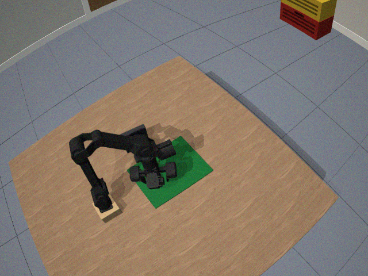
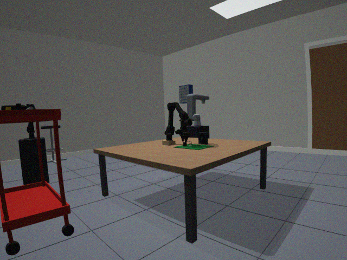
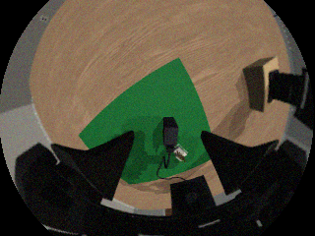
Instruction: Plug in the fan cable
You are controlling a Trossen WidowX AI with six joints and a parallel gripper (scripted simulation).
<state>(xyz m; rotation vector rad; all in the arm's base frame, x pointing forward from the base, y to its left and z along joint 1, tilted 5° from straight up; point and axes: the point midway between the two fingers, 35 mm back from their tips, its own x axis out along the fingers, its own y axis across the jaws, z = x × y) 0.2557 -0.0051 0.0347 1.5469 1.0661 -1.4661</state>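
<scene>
The black plug lies 2 cm below my gripper tip and 1 cm to the left of it. Also, from my gripper tip: white four-pin header: 8 cm to the left, 4 cm below; then green board: 8 cm ahead, 6 cm below, 5 cm to the left; then black fan: 24 cm to the left, 1 cm ahead, 1 cm above.
</scene>
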